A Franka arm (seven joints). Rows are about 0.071 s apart.
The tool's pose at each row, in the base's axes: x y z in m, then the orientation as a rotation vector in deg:
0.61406, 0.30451, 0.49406, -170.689, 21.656, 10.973
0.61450, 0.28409, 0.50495, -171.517, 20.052, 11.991
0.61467, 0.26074, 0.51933, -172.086, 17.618, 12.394
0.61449, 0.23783, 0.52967, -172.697, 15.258, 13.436
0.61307, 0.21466, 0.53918, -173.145, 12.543, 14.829
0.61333, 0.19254, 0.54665, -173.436, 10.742, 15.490
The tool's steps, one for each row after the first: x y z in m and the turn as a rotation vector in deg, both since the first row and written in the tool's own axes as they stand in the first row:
0.00376, 0.01824, -0.01375, -0.845, -0.617, -1.029
0.00747, 0.03895, -0.03133, -1.316, -0.921, -2.623
0.01130, 0.05980, -0.04484, -1.963, -1.618, -4.128
0.01413, 0.08131, -0.05744, -2.533, -2.578, -5.840
0.01861, 0.10161, -0.06806, -2.890, -3.043, -6.984

